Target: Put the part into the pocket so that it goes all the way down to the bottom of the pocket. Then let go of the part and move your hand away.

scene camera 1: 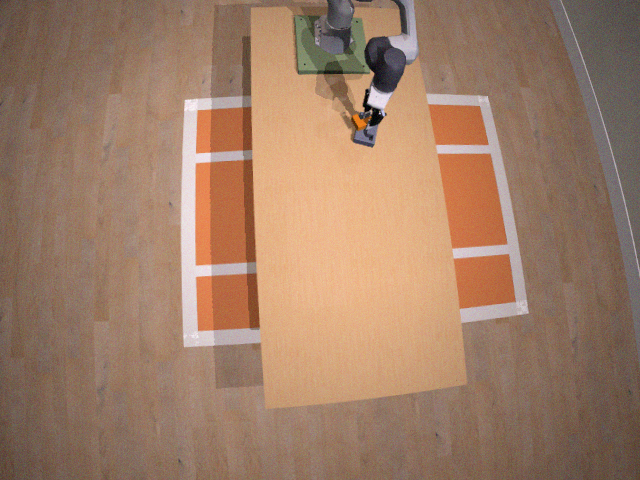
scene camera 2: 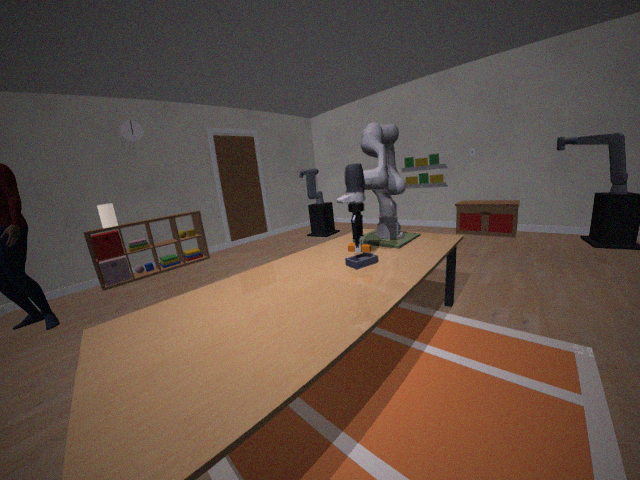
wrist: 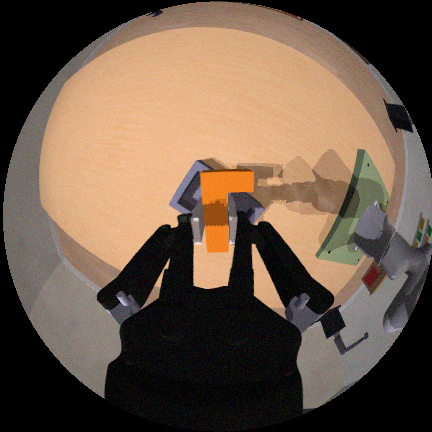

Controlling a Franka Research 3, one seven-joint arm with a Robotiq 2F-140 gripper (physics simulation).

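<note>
The orange L-shaped part (scene camera 1: 359,121) (scene camera 2: 366,248) (wrist: 215,184) is held across its long arm between the fingertips. My gripper (scene camera 1: 370,117) (scene camera 2: 357,248) (wrist: 216,206) is shut on it. The grey-blue block with the pocket (scene camera 1: 364,137) (scene camera 2: 361,260) (wrist: 183,191) lies on the table. The part is above the block, over its end nearer the robot base, and appears raised clear of it. In the wrist view the block is turned at an angle to the part, and the part and fingers hide much of the block and pocket.
The table (scene camera 1: 351,248) (scene camera 2: 232,330) (wrist: 150,100) carries the block. The green base plate (scene camera 1: 310,64) (scene camera 2: 408,239) (wrist: 345,215) with the arm's foot stands at the table's far end. The arm's shadow falls between the base plate and the block.
</note>
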